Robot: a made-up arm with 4 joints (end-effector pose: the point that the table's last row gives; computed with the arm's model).
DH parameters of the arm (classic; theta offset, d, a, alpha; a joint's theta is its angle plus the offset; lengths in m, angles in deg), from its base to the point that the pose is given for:
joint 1: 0 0.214 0.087 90
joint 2: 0 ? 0.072 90
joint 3: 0 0.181 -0.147 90
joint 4: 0 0.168 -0.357 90
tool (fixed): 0 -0.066 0 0
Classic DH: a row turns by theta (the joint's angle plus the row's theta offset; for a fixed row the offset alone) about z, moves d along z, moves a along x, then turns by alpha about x.
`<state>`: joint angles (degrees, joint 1 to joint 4).
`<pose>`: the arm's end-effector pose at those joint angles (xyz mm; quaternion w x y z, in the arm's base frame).
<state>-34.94 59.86 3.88 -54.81</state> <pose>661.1 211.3 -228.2 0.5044 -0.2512 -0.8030 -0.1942</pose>
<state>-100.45 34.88 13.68 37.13</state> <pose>662.0 67.8 1.1 0.5611 0.0598 -0.0413 -0.8246</pose>
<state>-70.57 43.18 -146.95 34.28</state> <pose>93.5 -379.7 450.3 0.6635 -0.5024 0.3285 0.4467</pose>
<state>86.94 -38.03 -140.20 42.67</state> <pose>74.0 338.1 30.7 0.4581 0.1792 -0.1338 -0.8603</pose>
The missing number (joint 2, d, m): -0.364
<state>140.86 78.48 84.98 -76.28</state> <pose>-859.7 -3.8 325.6 0.6903 0.6824 -0.2288 -0.0744</pose>
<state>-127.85 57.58 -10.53 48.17</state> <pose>449.9 -154.1 -89.6 0.4860 -0.1055 0.0298 -0.8671</pose>
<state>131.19 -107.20 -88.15 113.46</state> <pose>-413.9 11.3 256.6 0.7356 0.6292 -0.2438 -0.0597</pose>
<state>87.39 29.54 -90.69 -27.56</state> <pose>80.3 204.1 -182.8 0.0450 -0.2232 0.2514 -0.9407</pose>
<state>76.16 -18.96 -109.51 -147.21</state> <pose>-509.6 -37.1 -39.0 0.1376 0.9584 0.0913 0.2327</pose>
